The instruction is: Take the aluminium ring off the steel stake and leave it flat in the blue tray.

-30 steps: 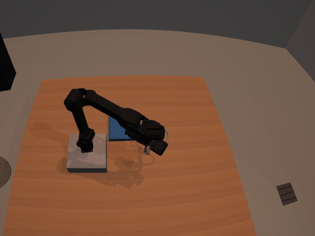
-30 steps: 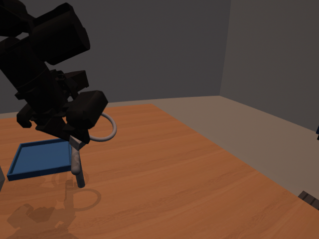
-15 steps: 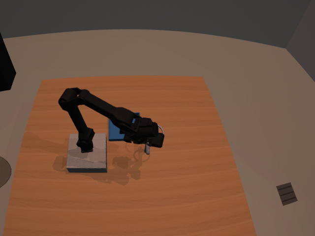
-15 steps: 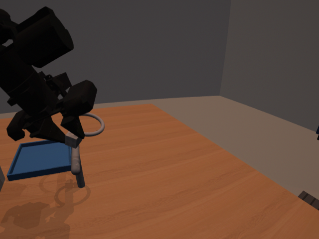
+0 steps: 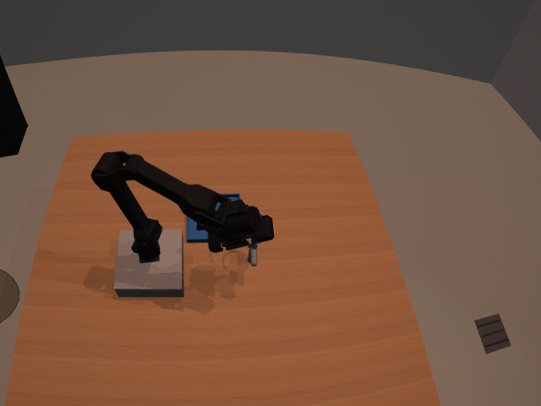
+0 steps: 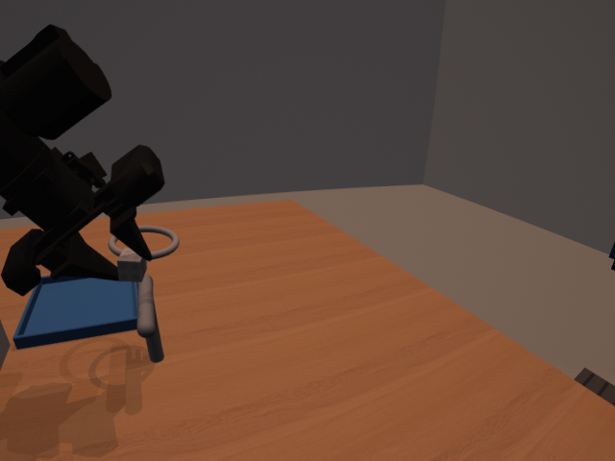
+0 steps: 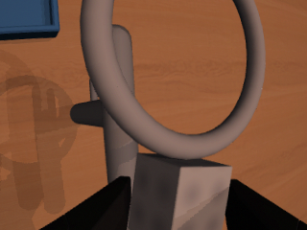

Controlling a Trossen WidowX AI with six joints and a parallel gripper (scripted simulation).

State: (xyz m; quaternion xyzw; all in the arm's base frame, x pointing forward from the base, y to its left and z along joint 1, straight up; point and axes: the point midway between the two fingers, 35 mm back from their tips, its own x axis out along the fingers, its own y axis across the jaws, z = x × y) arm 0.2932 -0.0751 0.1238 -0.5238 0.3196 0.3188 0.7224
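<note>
My gripper tip is now 2 cm short of the aluminium ring, 4 cm to the right of it and 1 cm below it. Round my gripper tip: blue tray 8 cm behind, 21 cm to the left, 15 cm below.
</note>
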